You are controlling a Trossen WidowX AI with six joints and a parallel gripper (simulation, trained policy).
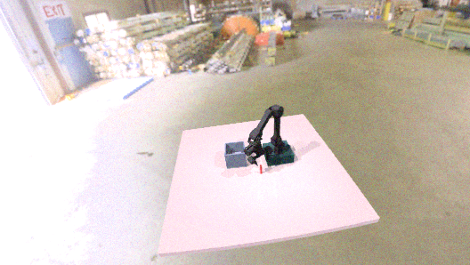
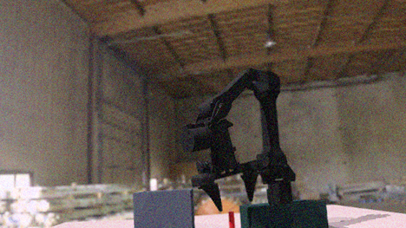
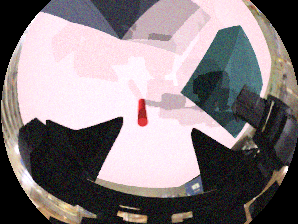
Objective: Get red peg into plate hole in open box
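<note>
Now: the red peg 5 cm below my gripper tip, 1 cm to the left of it and 1 cm ahead of it. Round my gripper tip: plate (20 cm ahead, 14 cm to the right, 5 cm below).
</note>
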